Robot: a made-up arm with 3 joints. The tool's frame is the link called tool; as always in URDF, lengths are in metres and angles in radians. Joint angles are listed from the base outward. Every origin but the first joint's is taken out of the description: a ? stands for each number. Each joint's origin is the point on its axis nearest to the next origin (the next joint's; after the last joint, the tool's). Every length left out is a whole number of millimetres.
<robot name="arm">
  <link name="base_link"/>
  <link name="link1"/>
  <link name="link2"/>
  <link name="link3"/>
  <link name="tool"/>
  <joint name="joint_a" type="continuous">
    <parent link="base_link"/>
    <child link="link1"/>
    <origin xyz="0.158 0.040 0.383" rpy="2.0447 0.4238 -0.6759"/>
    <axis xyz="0 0 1"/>
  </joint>
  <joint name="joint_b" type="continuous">
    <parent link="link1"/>
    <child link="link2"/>
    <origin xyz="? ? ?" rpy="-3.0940 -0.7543 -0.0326"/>
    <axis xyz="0 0 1"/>
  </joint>
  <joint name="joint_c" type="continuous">
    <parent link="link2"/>
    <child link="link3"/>
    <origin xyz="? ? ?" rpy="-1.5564 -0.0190 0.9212"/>
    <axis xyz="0 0 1"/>
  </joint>
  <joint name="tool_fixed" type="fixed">
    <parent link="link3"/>
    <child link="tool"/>
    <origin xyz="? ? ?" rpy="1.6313 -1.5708 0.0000"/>
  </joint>
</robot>
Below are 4 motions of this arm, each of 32 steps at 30 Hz.
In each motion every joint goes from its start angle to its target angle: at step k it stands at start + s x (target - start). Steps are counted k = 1, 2, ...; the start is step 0. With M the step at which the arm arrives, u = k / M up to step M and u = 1 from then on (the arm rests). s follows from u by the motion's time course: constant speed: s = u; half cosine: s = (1 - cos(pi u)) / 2; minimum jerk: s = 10 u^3 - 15 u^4 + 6 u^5.
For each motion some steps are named. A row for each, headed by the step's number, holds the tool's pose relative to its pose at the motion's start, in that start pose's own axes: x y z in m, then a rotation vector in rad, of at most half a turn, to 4 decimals.
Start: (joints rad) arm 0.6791 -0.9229 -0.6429
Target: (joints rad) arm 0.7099 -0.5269 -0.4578
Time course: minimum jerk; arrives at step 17
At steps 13, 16, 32:
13: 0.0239 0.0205 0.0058 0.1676 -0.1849 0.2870
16: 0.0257 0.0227 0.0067 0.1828 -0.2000 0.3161
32: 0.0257 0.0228 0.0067 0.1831 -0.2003 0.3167

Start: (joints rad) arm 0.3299 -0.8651 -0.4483
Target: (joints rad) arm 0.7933 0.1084 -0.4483
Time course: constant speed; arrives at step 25
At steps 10, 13, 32:
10: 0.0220 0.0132 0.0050 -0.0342 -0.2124 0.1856
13: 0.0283 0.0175 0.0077 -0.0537 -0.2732 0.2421
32: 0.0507 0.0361 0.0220 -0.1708 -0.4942 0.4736

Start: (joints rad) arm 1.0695 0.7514 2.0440
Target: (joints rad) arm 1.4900 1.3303 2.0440
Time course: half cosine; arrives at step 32
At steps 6, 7, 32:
6: 0.0011 -0.0022 -0.0002 -0.0236 0.0182 -0.0152
7: 0.0015 -0.0030 -0.0003 -0.0317 0.0244 -0.0207
32: 0.0131 -0.0254 0.0039 -0.2565 0.1766 -0.2414

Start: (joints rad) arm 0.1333 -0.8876 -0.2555
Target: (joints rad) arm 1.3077 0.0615 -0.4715
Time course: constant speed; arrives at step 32
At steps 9, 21, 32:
9: 0.0112 0.0085 -0.0001 -0.1090 -0.2204 -0.0281
21: 0.0277 0.0149 0.0085 -0.3393 -0.4774 -0.0871
32: 0.0403 0.0173 0.0239 -0.6206 -0.6488 -0.1628

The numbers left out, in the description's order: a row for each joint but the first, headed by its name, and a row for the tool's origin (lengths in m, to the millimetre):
joint_b: 0.015 0.054 0.000
joint_c: 0.008 0.044 0.000
tool: 0.006 0.060 0.000

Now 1 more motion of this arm.
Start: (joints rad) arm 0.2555 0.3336 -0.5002
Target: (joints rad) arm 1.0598 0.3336 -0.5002
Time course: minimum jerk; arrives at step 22
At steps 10, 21, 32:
10: -0.0051 -0.0080 0.0030 -0.2245 0.0524 -0.2417
21: -0.0145 -0.0151 0.0102 -0.5401 0.1261 -0.5815
32: -0.0145 -0.0151 0.0102 -0.5406 0.1262 -0.5820

